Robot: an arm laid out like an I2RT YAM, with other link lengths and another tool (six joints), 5 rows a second.
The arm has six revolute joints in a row. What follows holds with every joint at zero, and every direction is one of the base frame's.
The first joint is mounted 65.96 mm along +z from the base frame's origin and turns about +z.
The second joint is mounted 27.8 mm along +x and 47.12 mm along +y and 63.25 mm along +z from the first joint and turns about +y.
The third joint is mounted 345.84 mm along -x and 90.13 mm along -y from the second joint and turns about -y.
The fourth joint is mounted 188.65 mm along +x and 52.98 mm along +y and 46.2 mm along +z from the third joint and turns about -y.
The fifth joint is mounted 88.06 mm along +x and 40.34 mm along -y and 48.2 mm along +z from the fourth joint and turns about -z.
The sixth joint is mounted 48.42 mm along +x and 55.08 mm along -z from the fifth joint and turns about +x.
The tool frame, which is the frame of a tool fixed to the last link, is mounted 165 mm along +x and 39 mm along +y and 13 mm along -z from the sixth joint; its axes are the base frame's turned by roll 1.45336, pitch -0.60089 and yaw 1.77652 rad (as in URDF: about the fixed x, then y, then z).
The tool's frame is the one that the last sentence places.
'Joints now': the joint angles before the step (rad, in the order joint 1, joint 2, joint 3, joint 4, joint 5, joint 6). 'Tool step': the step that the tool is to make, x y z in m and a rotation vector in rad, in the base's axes. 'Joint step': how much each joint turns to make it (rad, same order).
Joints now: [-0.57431, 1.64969, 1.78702, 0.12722, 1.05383, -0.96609]
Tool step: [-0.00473, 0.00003, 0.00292, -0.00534, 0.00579, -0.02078]
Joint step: [0.00001, 0.00039, 0.00001, 0.02175, 0.01793, -0.02671]
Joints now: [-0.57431, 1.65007, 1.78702, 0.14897, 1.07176, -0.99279]
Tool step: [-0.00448, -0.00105, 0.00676, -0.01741, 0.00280, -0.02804]
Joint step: [0.00000, 0.00723, -0.00003, 0.05951, 0.02174, -0.05110]
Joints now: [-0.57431, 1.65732, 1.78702, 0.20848, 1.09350, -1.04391]
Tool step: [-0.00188, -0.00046, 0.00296, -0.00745, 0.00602, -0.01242]
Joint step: [0.00000, 0.00380, -0.00004, 0.02865, 0.00839, -0.02900]
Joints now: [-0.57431, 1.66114, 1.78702, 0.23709, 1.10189, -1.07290]
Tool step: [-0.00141, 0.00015, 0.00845, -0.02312, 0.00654, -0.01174]
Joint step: [0.00189, 0.00572, -0.00225, 0.06746, 0.00380, -0.05873]
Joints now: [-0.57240, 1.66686, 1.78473, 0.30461, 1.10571, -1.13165]
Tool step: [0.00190, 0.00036, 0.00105, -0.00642, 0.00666, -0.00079]
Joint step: [0.00420, 0.00381, -0.00612, 0.02826, 0.00077, -0.02290]
